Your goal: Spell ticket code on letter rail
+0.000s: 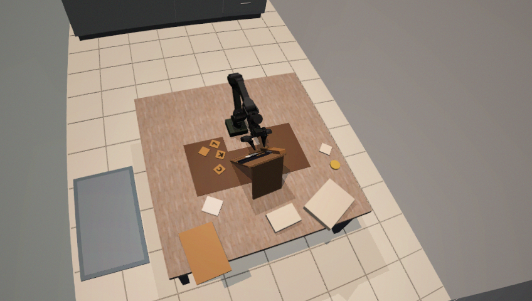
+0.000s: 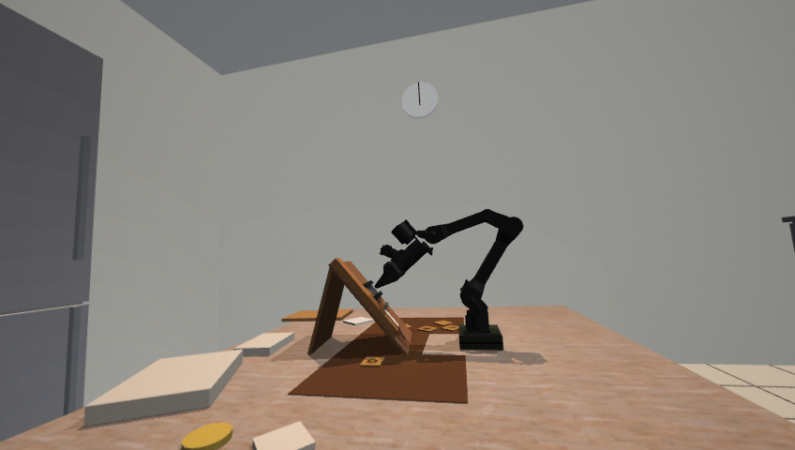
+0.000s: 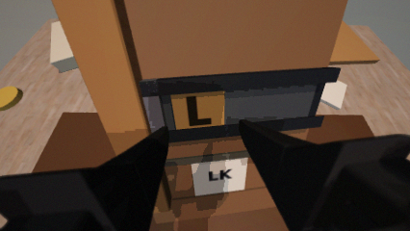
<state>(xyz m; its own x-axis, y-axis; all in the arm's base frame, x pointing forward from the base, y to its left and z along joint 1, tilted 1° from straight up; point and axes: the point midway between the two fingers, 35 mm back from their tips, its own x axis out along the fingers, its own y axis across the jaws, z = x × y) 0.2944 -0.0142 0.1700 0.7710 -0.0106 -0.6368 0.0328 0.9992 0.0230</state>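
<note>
The white ticket lies 40 mm behind my gripper tip, 20 mm to the right of it and 110 mm below it. The rest, counted from my gripper tip: c tile 60 mm behind, 230 mm to the right, 190 mm below; then cream slab 400 mm ahead, 20 mm to the right, 180 mm below; then small white card 90 mm ahead, 510 mm to the left, 190 mm below.
</note>
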